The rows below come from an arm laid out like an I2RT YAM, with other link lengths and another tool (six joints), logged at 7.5 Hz.
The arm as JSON. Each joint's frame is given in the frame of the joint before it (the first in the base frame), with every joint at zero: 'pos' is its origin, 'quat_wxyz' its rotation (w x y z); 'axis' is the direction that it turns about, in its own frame. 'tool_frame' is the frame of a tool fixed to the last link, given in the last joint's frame.
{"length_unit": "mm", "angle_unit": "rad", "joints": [
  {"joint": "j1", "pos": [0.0, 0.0, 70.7], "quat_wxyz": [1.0, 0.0, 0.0, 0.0], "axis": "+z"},
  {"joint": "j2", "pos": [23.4, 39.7, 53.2], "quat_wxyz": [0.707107, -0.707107, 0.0, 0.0], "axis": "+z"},
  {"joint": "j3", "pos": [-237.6, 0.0, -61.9], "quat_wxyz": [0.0, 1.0, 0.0, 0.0], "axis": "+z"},
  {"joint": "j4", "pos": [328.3, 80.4, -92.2], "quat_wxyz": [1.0, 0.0, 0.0, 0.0], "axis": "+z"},
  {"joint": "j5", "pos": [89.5, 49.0, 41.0], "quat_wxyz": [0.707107, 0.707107, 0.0, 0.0], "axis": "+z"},
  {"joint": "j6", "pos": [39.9, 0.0, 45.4], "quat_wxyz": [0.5, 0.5, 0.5, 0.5], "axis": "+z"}
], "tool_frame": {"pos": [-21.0, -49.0, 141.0], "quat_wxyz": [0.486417, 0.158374, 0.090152, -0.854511]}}
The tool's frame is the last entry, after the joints.
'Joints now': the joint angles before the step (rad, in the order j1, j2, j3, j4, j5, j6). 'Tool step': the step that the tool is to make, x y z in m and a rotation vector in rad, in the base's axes. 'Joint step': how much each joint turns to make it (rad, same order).
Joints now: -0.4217, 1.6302, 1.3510, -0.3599, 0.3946, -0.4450
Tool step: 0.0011, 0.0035, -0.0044, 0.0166, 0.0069, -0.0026
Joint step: 0.0068, 0.0082, 0.0074, -0.0188, 0.0000, 0.0168
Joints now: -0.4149, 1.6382, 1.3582, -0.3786, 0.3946, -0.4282
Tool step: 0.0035, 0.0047, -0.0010, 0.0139, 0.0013, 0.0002
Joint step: 0.0103, 0.0119, 0.0170, -0.0184, 0.0004, 0.0172
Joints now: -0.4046, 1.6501, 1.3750, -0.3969, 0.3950, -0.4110
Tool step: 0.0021, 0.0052, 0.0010, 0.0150, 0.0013, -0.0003
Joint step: 0.0100, 0.0061, 0.0172, -0.0251, -0.0004, 0.0182
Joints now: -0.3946, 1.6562, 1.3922, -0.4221, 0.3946, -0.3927
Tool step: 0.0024, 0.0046, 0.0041, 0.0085, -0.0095, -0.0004
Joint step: 0.0094, 0.0011, 0.0119, -0.0115, 0.0003, 0.0163
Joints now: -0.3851, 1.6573, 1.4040, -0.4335, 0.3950, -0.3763
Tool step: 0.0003, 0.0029, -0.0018, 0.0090, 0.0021, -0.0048
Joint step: 0.0065, 0.0025, 0.0030, -0.0112, 0.0038, 0.0141
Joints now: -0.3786, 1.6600, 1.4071, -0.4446, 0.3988, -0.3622
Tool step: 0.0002, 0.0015, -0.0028, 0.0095, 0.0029, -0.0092
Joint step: 0.0050, 0.0058, 0.0043, -0.0112, 0.0058, 0.0164
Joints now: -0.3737, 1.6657, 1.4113, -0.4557, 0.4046, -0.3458
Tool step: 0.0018, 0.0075, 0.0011, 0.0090, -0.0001, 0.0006
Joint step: 0.0150, 0.0009, 0.0087, -0.0178, 0.0053, 0.0172
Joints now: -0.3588, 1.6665, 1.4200, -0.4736, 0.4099, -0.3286
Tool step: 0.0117, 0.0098, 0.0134, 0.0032, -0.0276, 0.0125
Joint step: 0.0221, 0.0199, 0.0468, -0.0088, -0.0008, 0.0171
